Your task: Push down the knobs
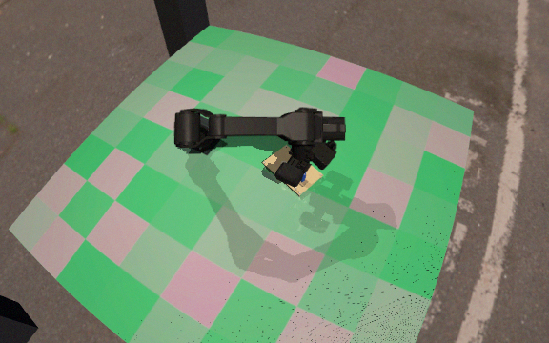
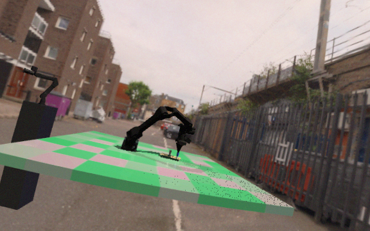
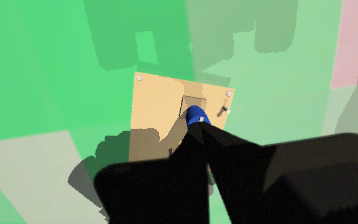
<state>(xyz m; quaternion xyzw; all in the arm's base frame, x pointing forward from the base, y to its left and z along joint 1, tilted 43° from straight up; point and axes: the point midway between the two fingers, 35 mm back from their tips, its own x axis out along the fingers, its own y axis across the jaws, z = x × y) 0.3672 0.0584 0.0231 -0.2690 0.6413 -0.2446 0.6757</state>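
The blue knob lies 10 mm below my gripper tip. From my gripper tip the other things lie so: white knob: 60 mm behind, 10 mm below.
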